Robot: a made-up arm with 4 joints. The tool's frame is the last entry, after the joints.
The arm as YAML. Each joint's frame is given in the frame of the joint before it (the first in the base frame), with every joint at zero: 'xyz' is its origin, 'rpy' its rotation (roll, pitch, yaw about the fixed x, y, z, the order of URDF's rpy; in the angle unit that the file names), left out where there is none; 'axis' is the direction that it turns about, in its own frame. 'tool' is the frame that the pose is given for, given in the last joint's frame.
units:
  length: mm
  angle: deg
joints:
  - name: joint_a
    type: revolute
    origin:
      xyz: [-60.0, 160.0, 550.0]
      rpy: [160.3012, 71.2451, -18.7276]
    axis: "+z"
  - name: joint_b
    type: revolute
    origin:
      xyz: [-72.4, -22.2, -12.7]
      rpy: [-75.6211, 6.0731, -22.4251]
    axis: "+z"
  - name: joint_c
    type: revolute
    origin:
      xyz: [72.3, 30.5, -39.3]
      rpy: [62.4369, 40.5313, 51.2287]
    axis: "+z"
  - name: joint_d
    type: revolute
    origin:
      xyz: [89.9, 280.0, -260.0]
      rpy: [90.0, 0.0, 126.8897]
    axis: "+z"
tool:
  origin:
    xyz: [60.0, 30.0, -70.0]
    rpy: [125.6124, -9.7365, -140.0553]
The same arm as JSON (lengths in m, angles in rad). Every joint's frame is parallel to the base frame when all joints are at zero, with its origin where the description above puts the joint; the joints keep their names.
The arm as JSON. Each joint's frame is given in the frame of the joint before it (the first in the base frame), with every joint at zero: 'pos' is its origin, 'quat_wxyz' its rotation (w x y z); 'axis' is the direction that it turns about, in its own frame. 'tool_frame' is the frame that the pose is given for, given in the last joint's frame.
{"length_unit": "m", "angle_unit": "rad", "joints": [{"joint": "joint_a", "pos": [-0.06, 0.16, 0.55], "quat_wxyz": [1.0, 0.0, 0.0, 0.0], "axis": [-0.952513, -0.033, -0.302704]}, {"joint": "joint_b", "pos": [-0.0099, 0.03, 0.07], "quat_wxyz": [1.0, 0.0, 0.0, 0.0], "axis": [-0.115298, -0.928987, -0.351695]}, {"joint": "joint_c", "pos": [0.06, 0.05, -0.04], "quat_wxyz": [1.0, 0.0, 0.0, 0.0], "axis": "-z"}, {"joint": "joint_d", "pos": [0.24, -0.17, 0.26], "quat_wxyz": [1.0, 0.0, 0.0, 0.0], "axis": "+x"}], "tool_frame": {"pos": [-0.07, -0.06, -0.03], "quat_wxyz": [0.46838, -0.6043, -0.644087, -0.024362]}}
